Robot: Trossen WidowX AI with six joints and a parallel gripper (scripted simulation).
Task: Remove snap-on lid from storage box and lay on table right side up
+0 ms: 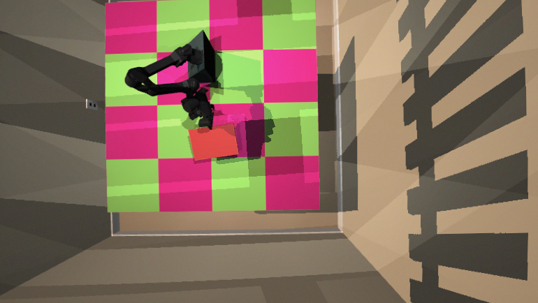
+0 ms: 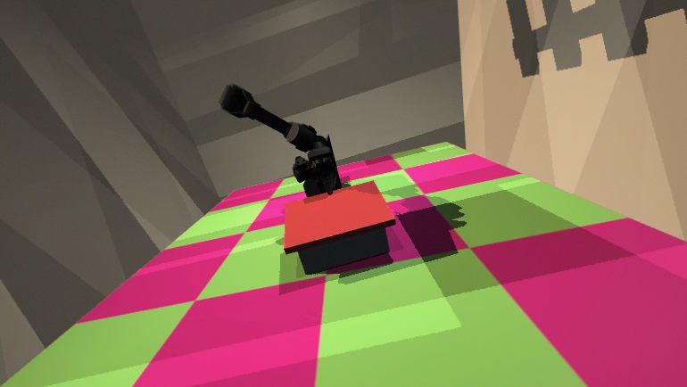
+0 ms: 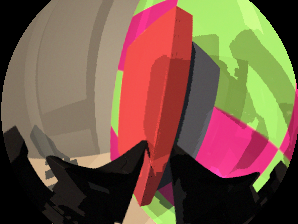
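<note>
The red lid lies 7 cm ahead of my gripper tip, 2 cm to the left of it and 1 cm below it. The rest, counted from my gripper tip: storage box 8 cm below, 7 cm ahead, 2 cm to the left.
</note>
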